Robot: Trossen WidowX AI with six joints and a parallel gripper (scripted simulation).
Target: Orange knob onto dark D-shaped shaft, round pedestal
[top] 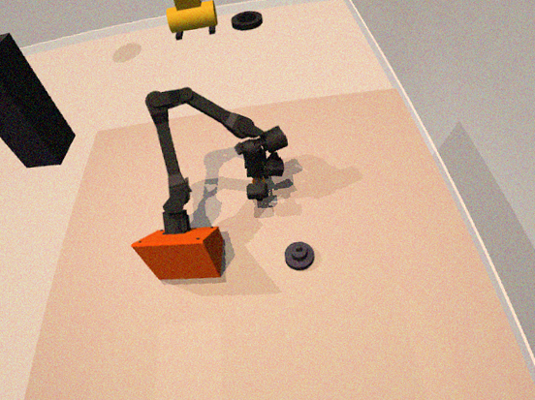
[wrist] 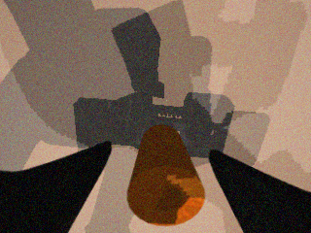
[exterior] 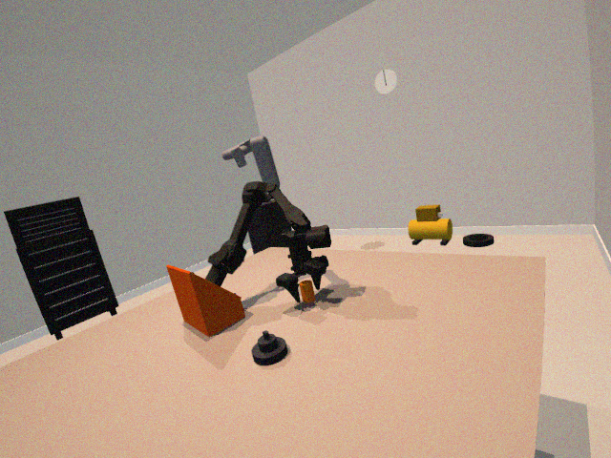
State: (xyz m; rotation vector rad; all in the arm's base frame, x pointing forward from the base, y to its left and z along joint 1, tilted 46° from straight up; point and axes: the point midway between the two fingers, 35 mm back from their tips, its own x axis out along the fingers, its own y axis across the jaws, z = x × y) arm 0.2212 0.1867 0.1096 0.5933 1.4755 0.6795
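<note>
Now: gripper tip 120 mm short of the dark round pedestal, 250 mm to the left of it and 20 mm below it. Also, from my gripper tip: orange knob 20 mm above.
</note>
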